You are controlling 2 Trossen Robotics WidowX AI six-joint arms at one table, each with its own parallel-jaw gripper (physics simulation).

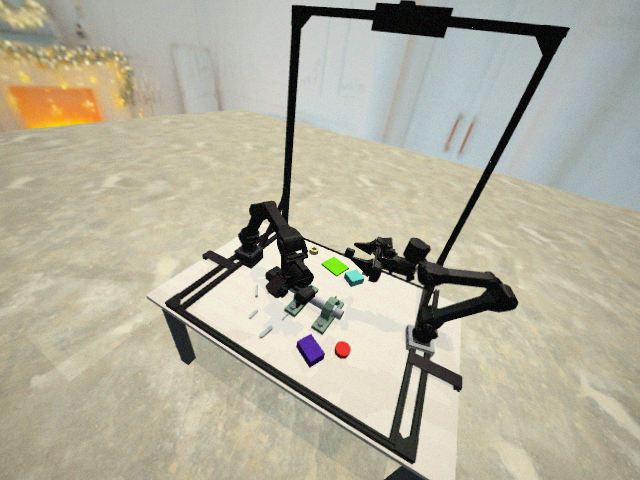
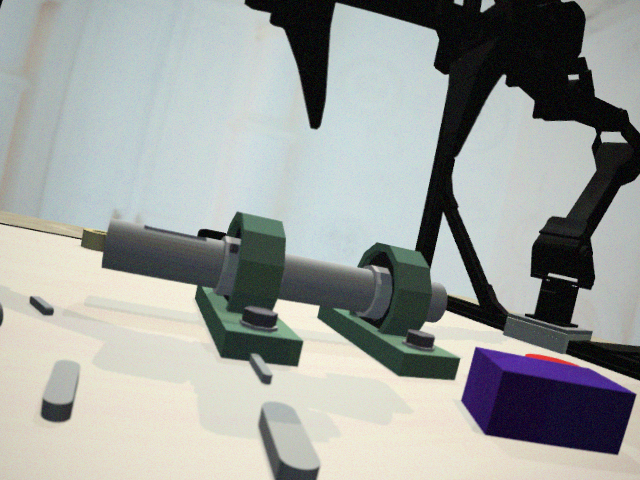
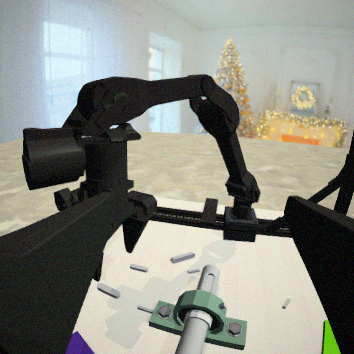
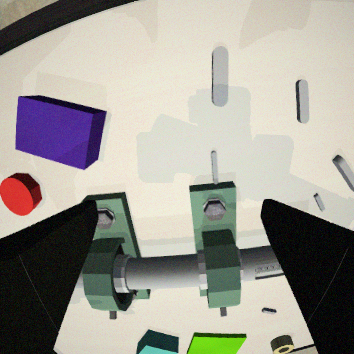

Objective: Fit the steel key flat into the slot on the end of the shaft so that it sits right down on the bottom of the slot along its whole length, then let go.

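Frame: origin at the left arm's base, x ahead, y left, z up, level; metres.
Seen in the pictures: left gripper, between the fingertips: (image 1: pixel 352 250) (image 2: pixel 461 3) (image 3: pixel 202 203); right gripper, between the fingertips: (image 1: pixel 289 301) (image 2: pixel 386 143) (image 3: pixel 113 264) (image 4: pixel 180 208); left arm's base, origin of its link: (image 1: pixel 421 337) (image 2: pixel 551 321); right arm's base, origin of its link: (image 1: pixel 249 249) (image 3: pixel 240 213).
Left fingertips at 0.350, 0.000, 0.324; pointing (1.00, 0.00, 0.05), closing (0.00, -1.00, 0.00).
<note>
Pixels of each thing's top centre, then the offset from my left fingertips to it, as dx, dy, dz.
- grey shaft, centre of its top: (image 2: pixel 294 249) (image 4: pixel 188 285) (image 3: pixel 195 322) (image 1: pixel 310 293) +0.122, -0.023, -0.285
- large key, centre of its top: (image 2: pixel 288 431) (image 4: pixel 220 76) (image 3: pixel 107 288) (image 1: pixel 266 331) +0.236, +0.165, -0.349
- medium key, centre of its top: (image 2: pixel 63 379) (image 4: pixel 303 101) (image 3: pixel 138 266) +0.318, +0.108, -0.351
- thin key, centre of its top: (image 2: pixel 261 363) (image 4: pixel 214 168) +0.195, +0.072, -0.353
- purple block, centre of its top: (image 2: pixel 552 369) (image 4: pixel 49 132) (image 1: pixel 310 347) +0.054, +0.189, -0.319
- red disc, centre of its top: (image 2: pixel 556 363) (image 4: pixel 15 196) (image 1: pixel 342 348) -0.058, +0.145, -0.333
- turquoise block, centre of its top: (image 1: pixel 354 275) -0.042, -0.253, -0.323
- lime plate, centre of its top: (image 3: pixel 346 347) (image 4: pixel 215 347) (image 1: pixel 335 265) +0.068, -0.318, -0.349
- brass-coloured ring, centre of its top: (image 2: pixel 100 231) (image 4: pixel 283 349) (image 1: pixel 314 248) +0.208, -0.390, -0.334
The grey shaft (image 1: pixel 338 312) (image 2: pixel 325 284) (image 3: pixel 192 340) (image 4: pixel 165 271) lies level in two green bearing blocks. Its slot (image 2: pixel 175 234) (image 3: pixel 211 278) (image 4: pixel 268 270) faces up near one end, with no key standing above it. Several loose steel keys lie on the table, among them a large key (image 1: pixel 265 331) (image 2: pixel 289 444) (image 3: pixel 108 290) (image 4: pixel 220 75), a medium key (image 2: pixel 61 387) (image 4: pixel 302 100) and a thin key (image 2: pixel 260 367) (image 4: pixel 214 166); I cannot tell which fits. My right gripper (image 3: pixel 113 264) (image 4: pixel 180 208) is open and empty above the shaft. My left gripper (image 1: pixel 351 248) (image 3: pixel 202 203) is open and empty, high beyond the shaft.
A purple block (image 1: pixel 310 350) (image 2: pixel 547 397) (image 4: pixel 57 131) and a red disc (image 1: pixel 342 349) (image 4: pixel 19 195) lie in front of the blocks. A turquoise block (image 1: pixel 354 277), a lime plate (image 1: pixel 334 266) and a brass-coloured ring (image 1: pixel 317 250) lie behind.
</note>
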